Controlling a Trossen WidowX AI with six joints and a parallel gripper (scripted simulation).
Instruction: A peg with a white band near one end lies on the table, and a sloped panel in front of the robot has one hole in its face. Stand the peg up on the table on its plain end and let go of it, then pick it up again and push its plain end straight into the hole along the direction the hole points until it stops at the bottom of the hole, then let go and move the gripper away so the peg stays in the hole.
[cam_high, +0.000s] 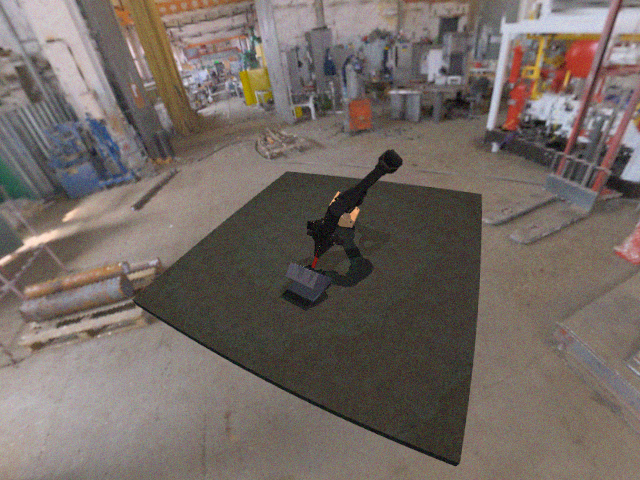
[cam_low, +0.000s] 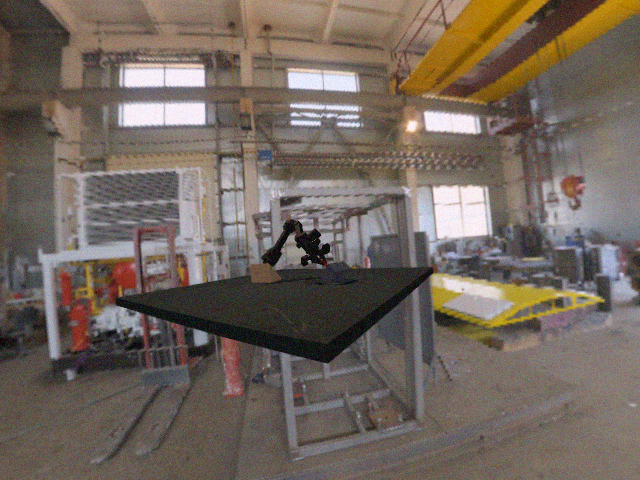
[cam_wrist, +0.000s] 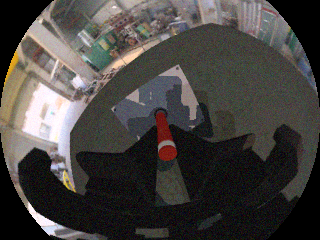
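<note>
My gripper tip is 60 mm short of the grey sloped panel, 10 mm to the left of it and 50 mm above it. Also, from my gripper tip: red peg: 10 mm behind, 10 mm above.
</note>
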